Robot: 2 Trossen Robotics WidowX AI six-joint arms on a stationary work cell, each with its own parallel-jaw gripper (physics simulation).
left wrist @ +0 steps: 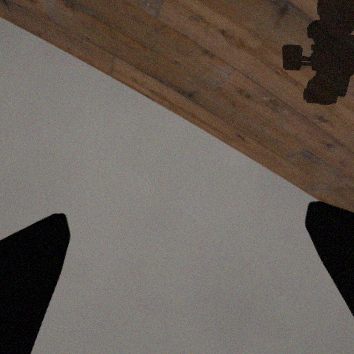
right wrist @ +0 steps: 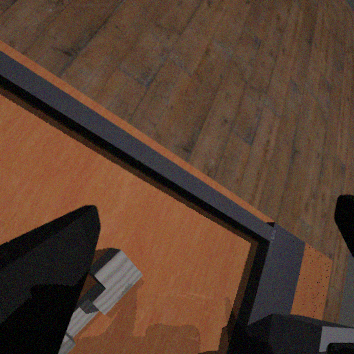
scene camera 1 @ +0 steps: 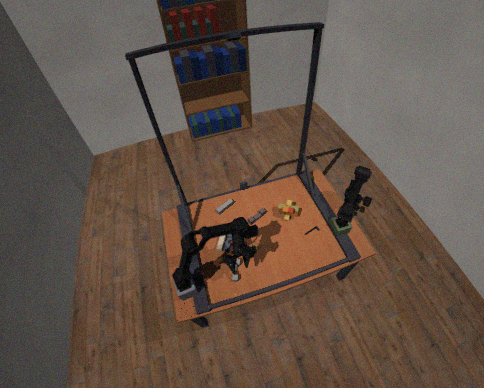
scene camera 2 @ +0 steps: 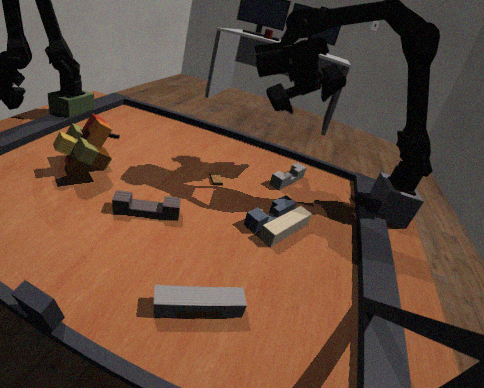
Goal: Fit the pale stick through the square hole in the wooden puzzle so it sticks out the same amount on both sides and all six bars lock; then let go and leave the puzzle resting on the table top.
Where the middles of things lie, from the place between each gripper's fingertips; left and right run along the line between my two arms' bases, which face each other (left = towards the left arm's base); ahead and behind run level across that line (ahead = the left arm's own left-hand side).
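Pale stick (scene camera 2: 280,228): 170 mm below my right hand, 20 mm to the right of it, 290 mm behind it. Green block (scene camera 2: 69,107), from my right hand: 150 mm below, 80 mm behind, 690 mm to the left.
My left hand: 20 mm below the green block, 290 mm to the left of it, 100 mm short of it. Pale stick, from my left hand: 1000 mm to the right, 110 mm behind.
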